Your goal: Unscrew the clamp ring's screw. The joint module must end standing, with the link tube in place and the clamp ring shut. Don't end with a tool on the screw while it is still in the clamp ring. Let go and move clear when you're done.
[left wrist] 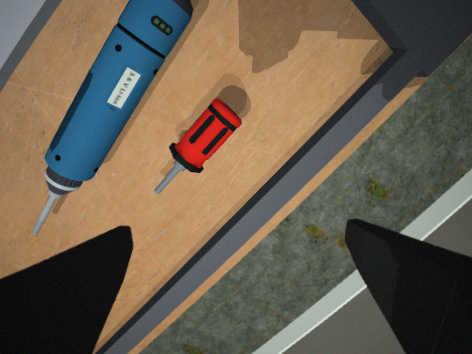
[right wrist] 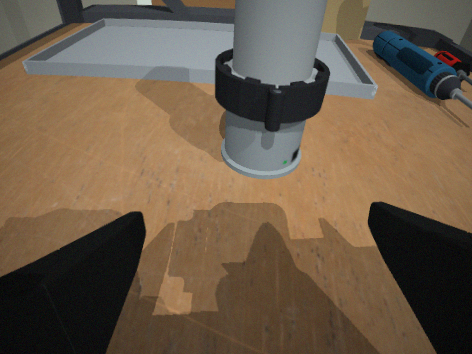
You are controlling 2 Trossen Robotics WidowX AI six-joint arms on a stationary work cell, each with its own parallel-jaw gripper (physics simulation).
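The grey joint module point(right wrist: 257, 147) stands upright on the table, with the grey link tube point(right wrist: 277, 40) upright in its top. The black clamp ring point(right wrist: 300, 103) sits around them; a small upright barrel point(right wrist: 273, 110) is on its near side. I cannot make out the screw. A blue electric screwdriver point(left wrist: 112, 100) point(right wrist: 412, 62) and a short red screwdriver point(left wrist: 207, 135) point(right wrist: 447, 59) lie on the table. My left gripper point(left wrist: 240, 233) is open and empty, above the table's edge near the red screwdriver. My right gripper point(right wrist: 257, 218) is open and empty, in front of the joint module, apart from it.
A shallow grey tray point(right wrist: 150, 47) lies behind the joint module. A dark rail point(left wrist: 245, 205) runs along the table's edge in the left wrist view, with a dark post at the corner. Part of a tan block point(right wrist: 345, 22) shows behind the tray.
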